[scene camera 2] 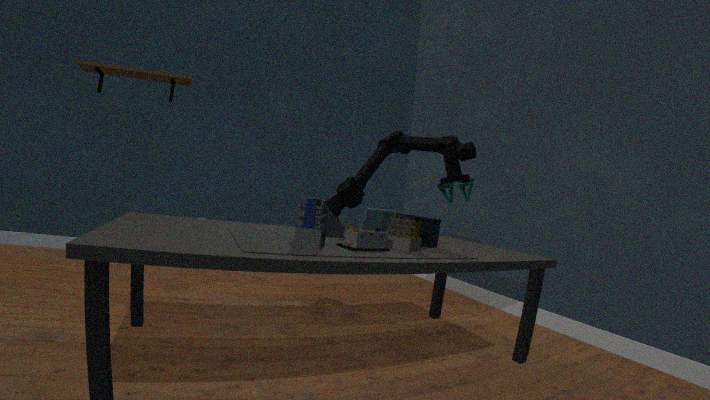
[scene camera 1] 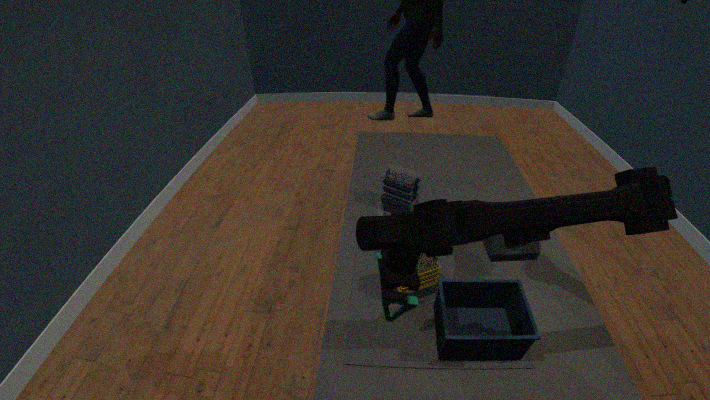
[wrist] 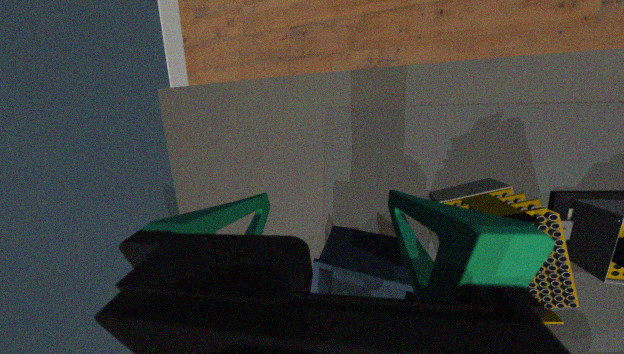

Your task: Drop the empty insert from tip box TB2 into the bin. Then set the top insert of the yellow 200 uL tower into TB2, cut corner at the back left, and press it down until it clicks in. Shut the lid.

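Observation:
My gripper (scene camera 1: 389, 301) (scene camera 2: 460, 201) (wrist: 325, 198) is open and empty, its green fingers wide apart, high above the table near the bin and yellow tower. The dark blue bin (scene camera 1: 487, 337) (scene camera 2: 431, 233) (wrist: 367, 248) stands on the table; whether an insert lies in it is too dark to tell. The yellow insert tower (scene camera 1: 430, 275) (scene camera 2: 405, 227) (wrist: 557, 265) stands beside the bin, partly hidden by the gripper in scene camera 1 and the wrist view. Tip box TB2 (scene camera 2: 369, 240) (wrist: 592, 235) has its lid (scene camera 2: 382, 219) up; yellow shows inside. The arm hides it in scene camera 1.
A blue insert tower (scene camera 1: 400, 186) (scene camera 2: 313, 214) stands farther along the table (scene camera 2: 165, 240). The arm's grey base block (scene camera 1: 515, 250) is beyond the bin. A person (scene camera 1: 407, 55) stands at the far wall. A wooden shelf (scene camera 2: 135, 73) hangs on a wall.

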